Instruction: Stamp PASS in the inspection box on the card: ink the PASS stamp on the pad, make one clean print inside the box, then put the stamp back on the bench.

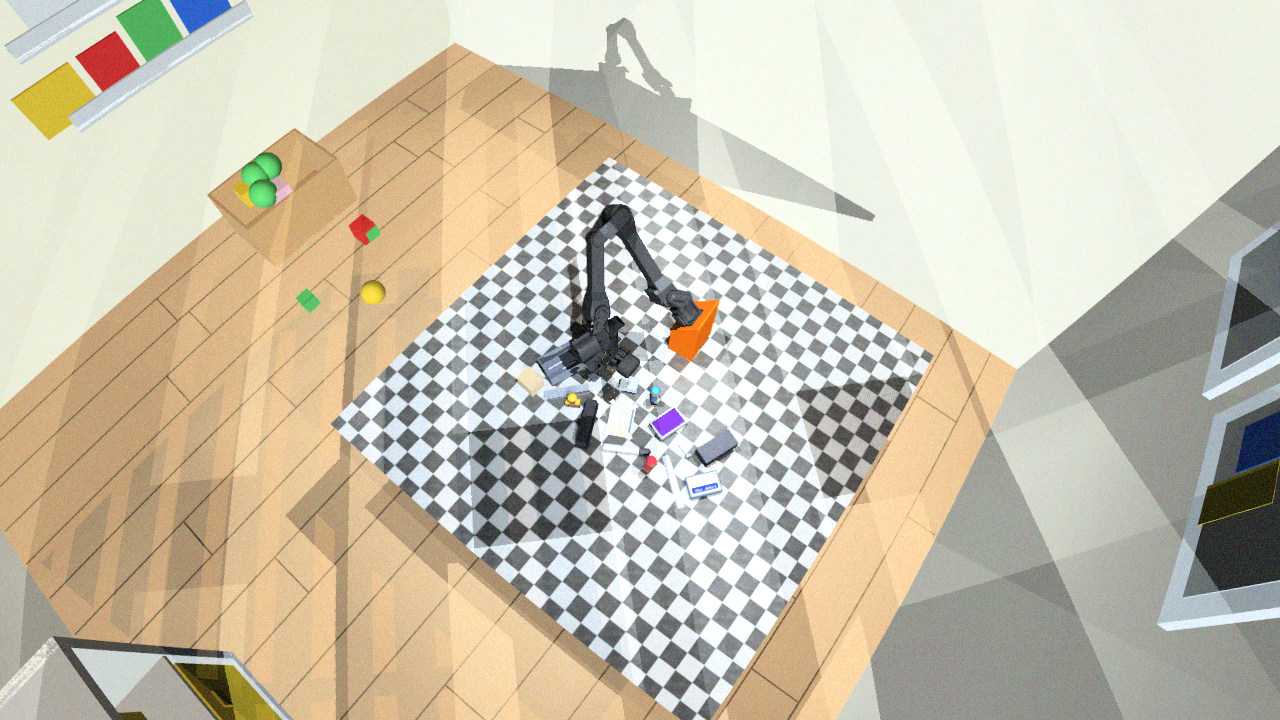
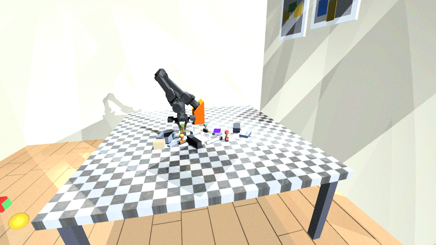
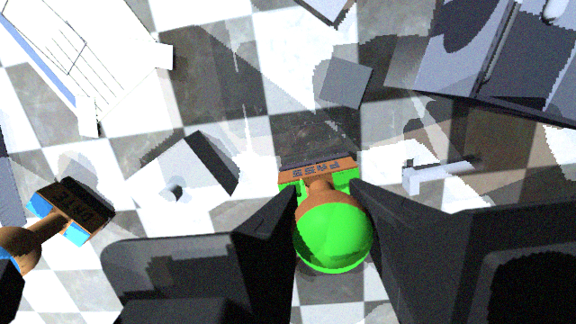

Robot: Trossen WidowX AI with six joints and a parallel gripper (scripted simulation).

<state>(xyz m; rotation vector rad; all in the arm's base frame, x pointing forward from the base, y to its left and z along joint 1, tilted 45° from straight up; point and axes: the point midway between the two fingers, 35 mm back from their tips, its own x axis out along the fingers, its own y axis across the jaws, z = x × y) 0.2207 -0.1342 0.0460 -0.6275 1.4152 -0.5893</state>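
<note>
Now: gripper tip 240 mm to the right of the ink pad, 30 mm short of it and 20 mm above it. From my gripper tip the other things lie so: grey tray: 110 mm to the right, 80 mm ahead, 20 mm below; then yellow-knobbed stamp: 150 mm ahead, 10 mm to the right, 10 mm below; then green-knobbed stamp: right at my gripper tip.
</note>
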